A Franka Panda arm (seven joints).
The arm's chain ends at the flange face. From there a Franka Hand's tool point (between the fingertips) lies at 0.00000 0.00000 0.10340 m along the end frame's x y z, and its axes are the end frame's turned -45 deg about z.
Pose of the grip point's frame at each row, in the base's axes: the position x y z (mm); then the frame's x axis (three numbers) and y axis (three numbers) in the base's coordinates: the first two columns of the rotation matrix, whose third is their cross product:
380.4 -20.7 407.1 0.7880 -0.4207 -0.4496 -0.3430 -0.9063 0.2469
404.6 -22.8 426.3 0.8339 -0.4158 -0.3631 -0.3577 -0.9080 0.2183
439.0 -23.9 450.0 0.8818 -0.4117 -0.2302 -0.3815 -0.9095 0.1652
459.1 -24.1 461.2 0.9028 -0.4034 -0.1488 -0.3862 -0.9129 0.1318
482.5 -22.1 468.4 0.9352 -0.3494 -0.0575 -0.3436 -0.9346 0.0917
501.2 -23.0 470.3 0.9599 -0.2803 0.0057 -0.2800 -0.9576 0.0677
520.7 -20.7 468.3 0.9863 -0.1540 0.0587 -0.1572 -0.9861 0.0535
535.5 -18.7 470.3 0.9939 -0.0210 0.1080 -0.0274 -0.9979 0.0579
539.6 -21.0 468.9 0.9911 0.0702 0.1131 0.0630 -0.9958 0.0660
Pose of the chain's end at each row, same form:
433.3 -16.5 495.9 0.3147 -0.9383 -0.1433 -0.7997 -0.3434 0.4925
448.1 -17.4 520.0 0.3367 -0.9361 -0.1024 -0.8426 -0.3480 0.4111
467.7 -17.9 549.2 0.3538 -0.9342 -0.0460 -0.8933 -0.3520 0.2796
478.6 -17.7 562.5 0.3653 -0.9308 -0.0120 -0.9115 -0.3603 0.1984
491.4 -15.3 571.2 0.4183 -0.9079 0.0242 -0.9042 -0.4138 0.1055
502.6 -16.1 573.5 0.4808 -0.8753 0.0519 -0.8767 -0.4789 0.0438
515.6 -14.3 571.4 0.5863 -0.8062 0.0793 -0.8086 -0.5884 -0.0037
524.5 -12.4 572.9 0.6834 -0.7205 0.1173 -0.7222 -0.6908 -0.0354
527.5 -15.0 571.4 0.7454 -0.6545 0.1266 -0.6563 -0.7538 -0.0333

